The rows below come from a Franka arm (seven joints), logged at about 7 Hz.
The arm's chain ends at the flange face. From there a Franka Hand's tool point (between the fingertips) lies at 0.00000 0.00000 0.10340 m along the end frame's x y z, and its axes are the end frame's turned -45 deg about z.
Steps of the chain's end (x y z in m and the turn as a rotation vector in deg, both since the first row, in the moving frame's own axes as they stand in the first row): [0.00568 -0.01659 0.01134 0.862 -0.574 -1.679]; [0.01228 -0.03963 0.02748 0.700 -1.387 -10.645]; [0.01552 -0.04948 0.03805 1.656 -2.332 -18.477]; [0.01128 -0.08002 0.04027 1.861 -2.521 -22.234]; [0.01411 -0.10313 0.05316 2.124 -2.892 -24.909]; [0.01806 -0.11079 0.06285 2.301 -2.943 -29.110]
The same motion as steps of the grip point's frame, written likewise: [0.01609 -0.00955 0.01132 1.015 0.204 -1.679]; [0.03559 -0.02191 0.02744 1.476 -0.486 -10.645]; [0.04430 -0.02887 0.03792 2.820 -0.478 -18.477]; [0.06267 -0.05389 0.04012 3.099 -0.467 -22.234]; [0.08058 -0.06893 0.05296 3.547 -0.543 -24.909]; [0.08866 -0.07177 0.06263 3.708 -0.454 -29.110]
